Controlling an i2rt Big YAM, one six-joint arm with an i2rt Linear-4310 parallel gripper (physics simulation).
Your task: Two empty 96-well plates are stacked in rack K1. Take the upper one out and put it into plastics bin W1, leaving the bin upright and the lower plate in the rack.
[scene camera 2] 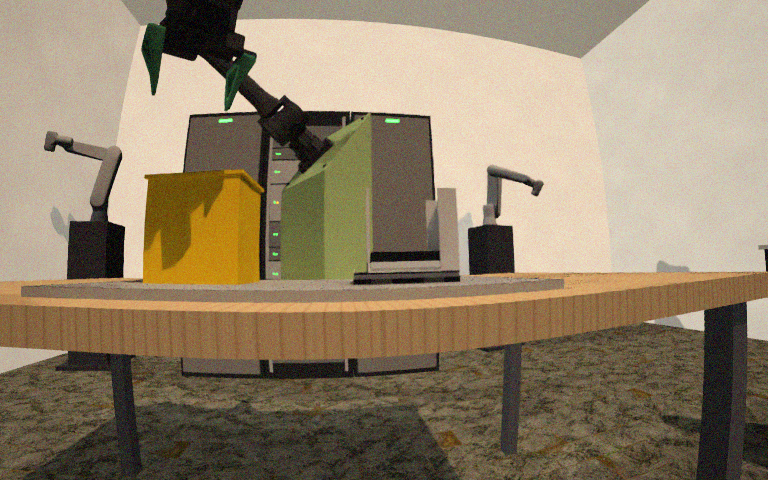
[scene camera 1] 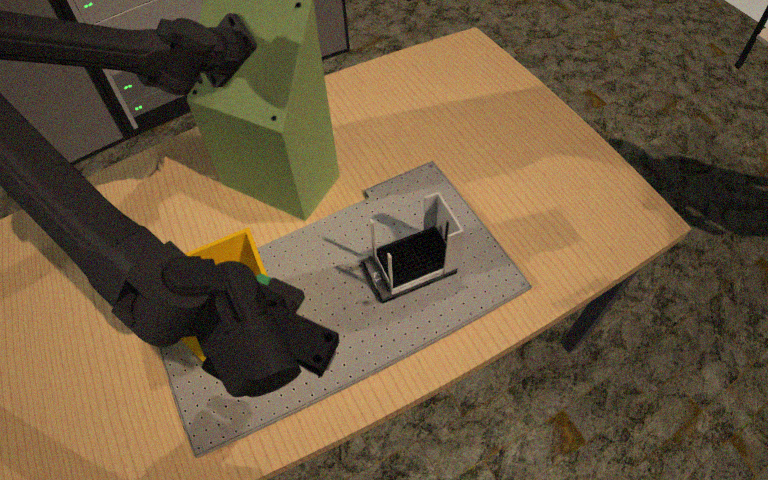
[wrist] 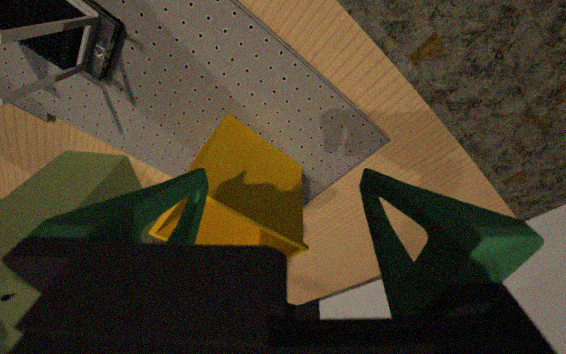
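Where they show: gripper, fingertip midpoint: (scene camera 2: 192, 102) (wrist: 283, 177); arm's base at its link origin: (scene camera 2: 316, 156) (scene camera 1: 227, 50).
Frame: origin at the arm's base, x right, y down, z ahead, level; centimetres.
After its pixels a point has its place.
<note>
Rack K1 (scene camera 1: 389, 268) {x -2.4, y 24.1, z 43.0 cm} (scene camera 2: 448, 226) {x -13.9, y 26.1, z 46.9 cm} (wrist: 101, 55) {x -2.1, y 32.7, z 38.3 cm}, with pale posts and a dark base, stands upright. A black plate (scene camera 1: 416, 254) {x -10.2, y 29.9, z 41.1 cm} (scene camera 2: 404, 256) {x -7.6, y 30.4, z 44.6 cm} (wrist: 57, 47) {x -6.0, y 29.9, z 38.3 cm} lies low and level between its posts; whether another lies beneath is hidden. The yellow bin W1 (scene camera 1: 226, 249) {x 18.6, y 18.8, z 24.8 cm} (scene camera 2: 198, 237) {x 23.4, y 27.1, z 35.8 cm} (wrist: 260, 150) {x 24.1, y 30.6, z 35.6 cm} stands upright; the arm covers much of it in scene camera 1, and its inside is mostly hidden. My gripper (scene camera 2: 190, 101) {x 22.7, y 10.7, z 48.5 cm} (wrist: 283, 177) {x 22.7, y 10.7, z 48.5 cm} is open and empty, its green fingers pointing down high above the bin's level, well away from the rack.
The perforated grey board (scene camera 1: 339, 362) {x 13.1, y 34.4, z 47.6 cm} (scene camera 2: 317, 291) {x 6.4, y 34.5, z 53.5 cm} (wrist: 280, 75) {x 21.9, y 34.4, z 46.8 cm} carries the rack and bin. A tall green pedestal (scene camera 1: 254, 152) {x 3.6, y 18.1, z 8.8 cm} (scene camera 2: 345, 226) {x -5.3, y 22.1, z 14.8 cm} (wrist: 75, 175) {x -5.4, y 28.4, z 14.7 cm} stands behind, between bin and rack, with the arm's base on its sloped top. Grey cabinets (scene camera 2: 402, 186) stand in the background.
</note>
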